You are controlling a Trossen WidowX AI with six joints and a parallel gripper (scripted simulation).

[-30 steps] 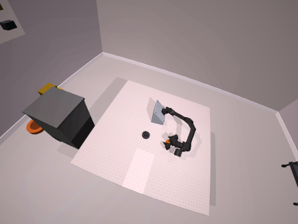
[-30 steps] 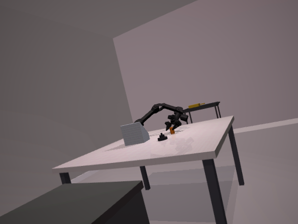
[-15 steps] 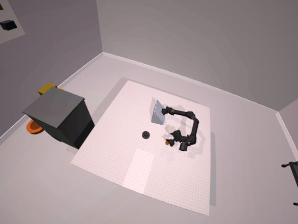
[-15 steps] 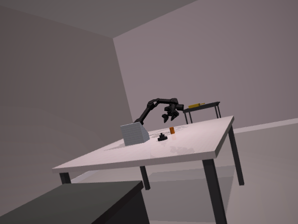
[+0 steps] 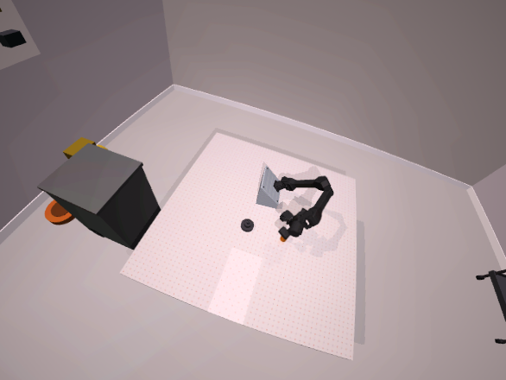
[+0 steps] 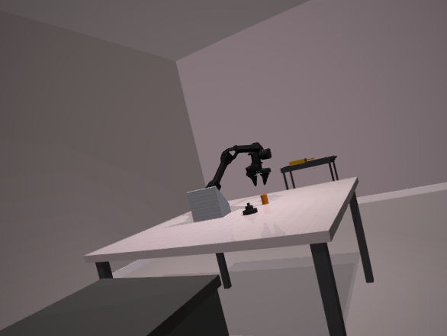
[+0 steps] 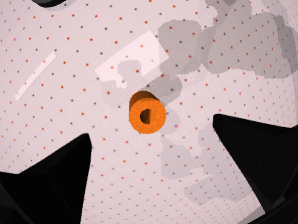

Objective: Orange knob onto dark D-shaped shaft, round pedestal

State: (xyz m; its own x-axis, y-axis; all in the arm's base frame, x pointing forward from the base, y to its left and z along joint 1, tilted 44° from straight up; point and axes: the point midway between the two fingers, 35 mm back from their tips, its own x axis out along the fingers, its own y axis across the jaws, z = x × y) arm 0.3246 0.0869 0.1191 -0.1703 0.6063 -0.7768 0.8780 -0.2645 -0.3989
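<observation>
My gripper tip is now 1 cm to the right of the orange knob and 9 cm above it. The rest, counted from my gripper tip: dark round pedestal (1 cm ahead, 24 cm to the right, 9 cm below).
</observation>
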